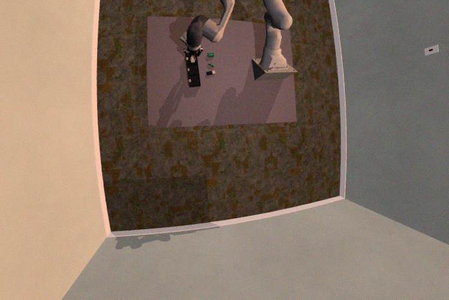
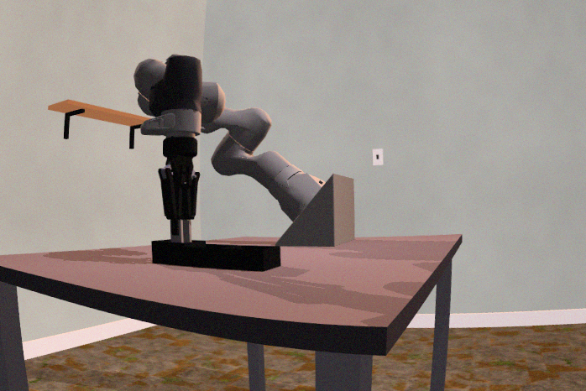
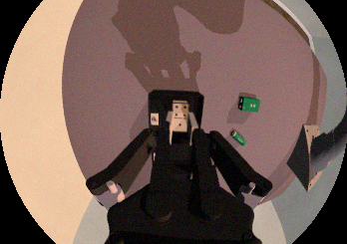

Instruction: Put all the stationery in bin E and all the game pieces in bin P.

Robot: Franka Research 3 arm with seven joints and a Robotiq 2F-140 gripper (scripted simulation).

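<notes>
My gripper is now 3 cm above the white spotted piece. Round my hand: green cylinder: 14 cm behind, 3 cm to the left, 5 cm below; flat green block: 13 cm behind, 5 cm to the right, 5 cm below; black bin row: 8 cm to the left, 3 cm below.
</notes>
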